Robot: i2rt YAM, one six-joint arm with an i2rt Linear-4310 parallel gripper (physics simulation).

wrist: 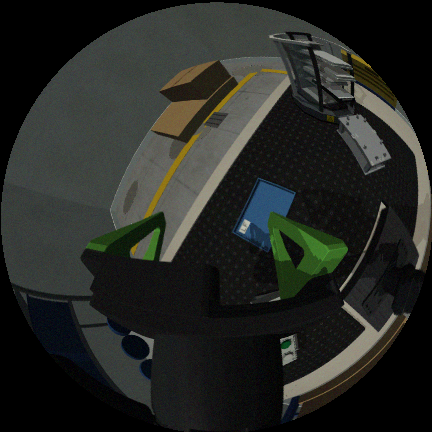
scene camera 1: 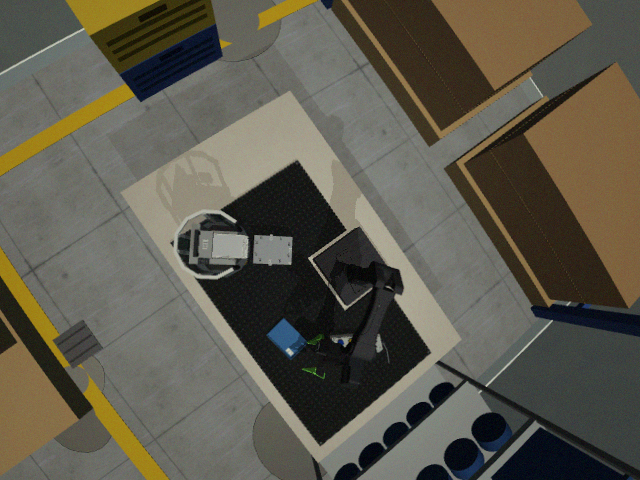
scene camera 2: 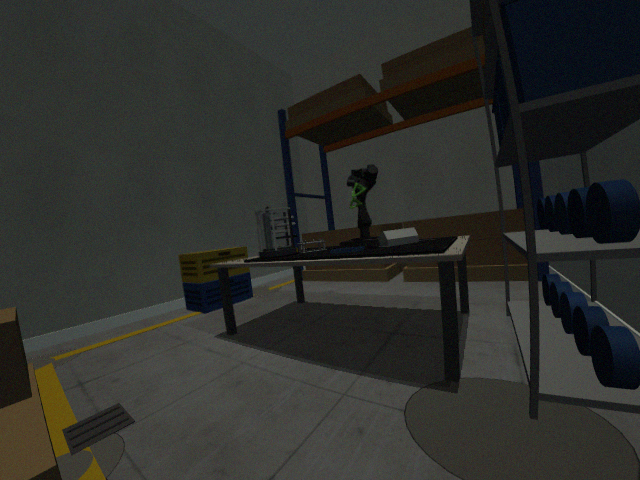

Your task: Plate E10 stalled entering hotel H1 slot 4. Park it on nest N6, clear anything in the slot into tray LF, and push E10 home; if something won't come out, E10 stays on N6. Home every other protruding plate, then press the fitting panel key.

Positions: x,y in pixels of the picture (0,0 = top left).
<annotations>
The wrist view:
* hotel rack: 296,52
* blue tray: 265,196
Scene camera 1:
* hotel rack: 193,240
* blue tray: 283,334
</annotations>
